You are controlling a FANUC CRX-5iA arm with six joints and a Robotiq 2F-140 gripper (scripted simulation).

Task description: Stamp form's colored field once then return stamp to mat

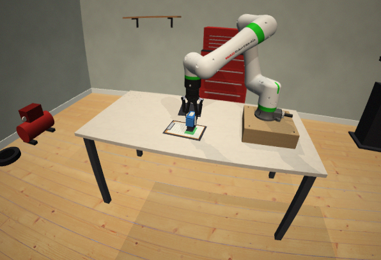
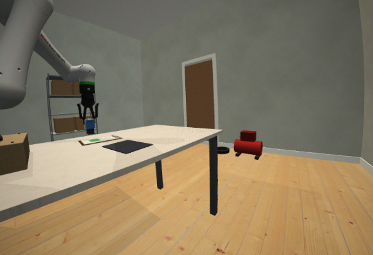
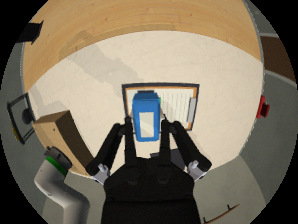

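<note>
Now: hand 34 cm to the left of the dark mat, 11 cm short of it and 11 cm above it. From my hand the other things lie so: blue stamp 2 cm below.
</note>
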